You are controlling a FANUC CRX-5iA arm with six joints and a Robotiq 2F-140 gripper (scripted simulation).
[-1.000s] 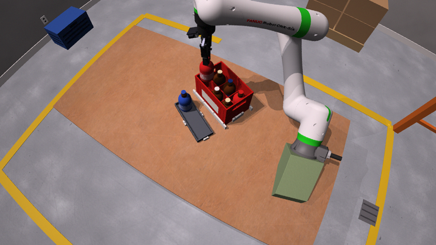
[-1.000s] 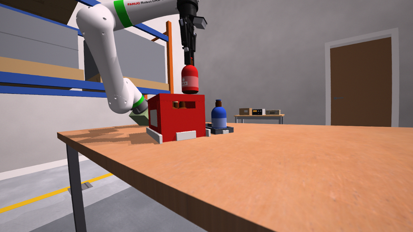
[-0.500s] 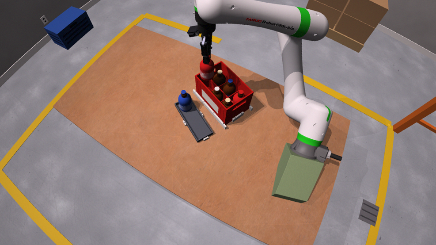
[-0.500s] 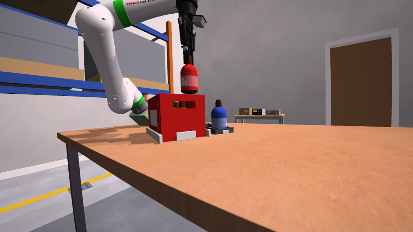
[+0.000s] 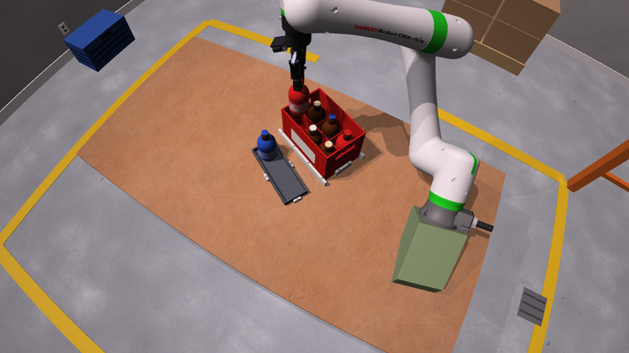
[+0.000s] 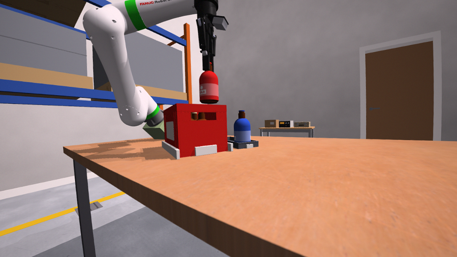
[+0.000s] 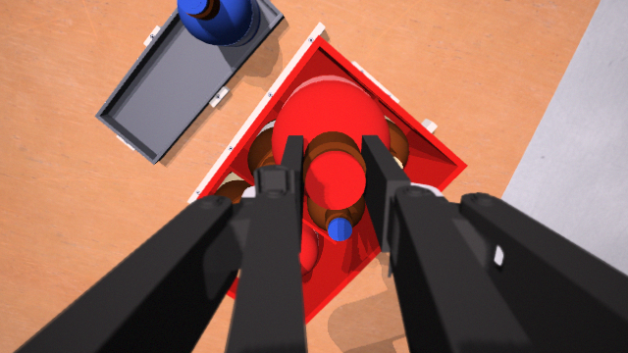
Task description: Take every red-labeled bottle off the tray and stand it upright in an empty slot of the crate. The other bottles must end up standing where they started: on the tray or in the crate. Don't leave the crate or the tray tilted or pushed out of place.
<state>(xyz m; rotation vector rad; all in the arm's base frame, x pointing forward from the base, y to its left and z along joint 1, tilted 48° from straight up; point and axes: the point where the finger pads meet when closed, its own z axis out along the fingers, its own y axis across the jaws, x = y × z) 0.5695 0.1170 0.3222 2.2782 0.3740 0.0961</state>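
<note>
Right now my hand is 10 cm past the red crate and 26 cm above it. From my hand the other things lie so: grey tray: 1 cm behind, 18 cm to the left, 33 cm below; blue-labeled bottle: 7 cm ahead, 13 cm to the left, 26 cm below.
</note>
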